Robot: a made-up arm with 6 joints. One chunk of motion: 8 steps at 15 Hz.
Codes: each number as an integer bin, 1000 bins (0 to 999) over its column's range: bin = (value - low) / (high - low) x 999, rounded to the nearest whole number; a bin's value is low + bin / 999 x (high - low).
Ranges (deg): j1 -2.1..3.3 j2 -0.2..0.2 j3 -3.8..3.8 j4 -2..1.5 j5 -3.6..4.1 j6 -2.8..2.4
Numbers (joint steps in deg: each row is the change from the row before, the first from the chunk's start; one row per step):
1: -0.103 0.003 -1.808 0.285 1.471 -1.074
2: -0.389 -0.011 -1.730 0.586 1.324 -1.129
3: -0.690 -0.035 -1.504 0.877 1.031 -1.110
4: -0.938 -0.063 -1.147 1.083 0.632 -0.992
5: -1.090 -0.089 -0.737 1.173 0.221 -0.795
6: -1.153 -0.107 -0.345 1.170 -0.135 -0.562
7: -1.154 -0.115 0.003 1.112 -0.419 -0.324
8: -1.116 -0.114 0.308 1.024 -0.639 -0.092
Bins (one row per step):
1: 369 507 262 652 658 332
2: 317 472 272 738 639 321
3: 261 412 302 821 601 325
4: 215 342 349 880 549 347
5: 187 277 403 906 496 385
6: 175 232 454 905 450 430
7: 175 212 500 888 413 476
8: 182 215 540 863 384 520

